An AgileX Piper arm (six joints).
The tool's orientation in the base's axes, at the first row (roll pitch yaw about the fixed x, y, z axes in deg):
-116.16, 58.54, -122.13
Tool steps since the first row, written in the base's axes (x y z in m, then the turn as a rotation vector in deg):
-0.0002, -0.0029, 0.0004, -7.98, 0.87, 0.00
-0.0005, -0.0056, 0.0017, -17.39, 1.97, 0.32
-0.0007, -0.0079, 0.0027, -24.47, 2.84, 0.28
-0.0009, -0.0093, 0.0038, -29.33, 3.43, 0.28
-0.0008, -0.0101, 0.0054, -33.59, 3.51, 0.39
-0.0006, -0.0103, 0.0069, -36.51, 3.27, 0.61
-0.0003, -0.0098, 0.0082, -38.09, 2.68, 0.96
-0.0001, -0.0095, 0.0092, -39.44, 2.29, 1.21
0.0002, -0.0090, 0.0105, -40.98, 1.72, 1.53
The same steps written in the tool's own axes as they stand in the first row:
0.0010, -0.0028, 0.0002, 1.83, 0.50, -7.80
0.0012, -0.0058, 0.0000, 3.68, 1.00, -17.08
0.0014, -0.0083, 0.0000, 5.30, 1.55, -24.01
0.0011, -0.0100, -0.0003, 6.39, 1.90, -28.77
0.0001, -0.0115, -0.0004, 7.44, 1.78, -32.90
-0.0012, -0.0123, -0.0005, 8.17, 1.37, -35.71
-0.0026, -0.0125, -0.0006, 8.57, 0.63, -37.22
-0.0036, -0.0127, -0.0007, 8.90, 0.12, -38.51
-0.0050, -0.0129, -0.0008, 9.31, -0.58, -39.97

